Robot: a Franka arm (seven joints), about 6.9 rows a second.
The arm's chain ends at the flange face. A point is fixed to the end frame.
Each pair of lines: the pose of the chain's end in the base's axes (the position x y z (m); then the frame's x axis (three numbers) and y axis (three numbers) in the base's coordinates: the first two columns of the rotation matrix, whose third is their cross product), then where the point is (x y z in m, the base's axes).
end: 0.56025, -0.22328, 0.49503, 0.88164, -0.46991, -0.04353, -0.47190, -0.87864, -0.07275
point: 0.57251 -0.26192 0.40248
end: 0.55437, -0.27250, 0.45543, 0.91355, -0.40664, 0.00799, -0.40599, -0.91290, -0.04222
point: 0.57252 -0.31464 0.36540
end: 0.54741, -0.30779, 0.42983, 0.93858, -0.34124, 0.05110, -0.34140, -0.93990, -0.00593
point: 0.57092 -0.35291 0.34253
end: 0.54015, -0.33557, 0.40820, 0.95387, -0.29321, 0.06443, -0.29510, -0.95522, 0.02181
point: 0.56623 -0.38212 0.32239
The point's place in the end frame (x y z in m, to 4 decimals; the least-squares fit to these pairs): 0.0330 0.0349 0.0889
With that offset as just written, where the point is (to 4 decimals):
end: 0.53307, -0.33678, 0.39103, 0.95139, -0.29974, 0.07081, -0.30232, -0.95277, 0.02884
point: 0.5591 -0.3843 0.3057
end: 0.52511, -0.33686, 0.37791, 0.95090, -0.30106, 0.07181, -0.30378, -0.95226, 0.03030
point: 0.5512 -0.3845 0.2927
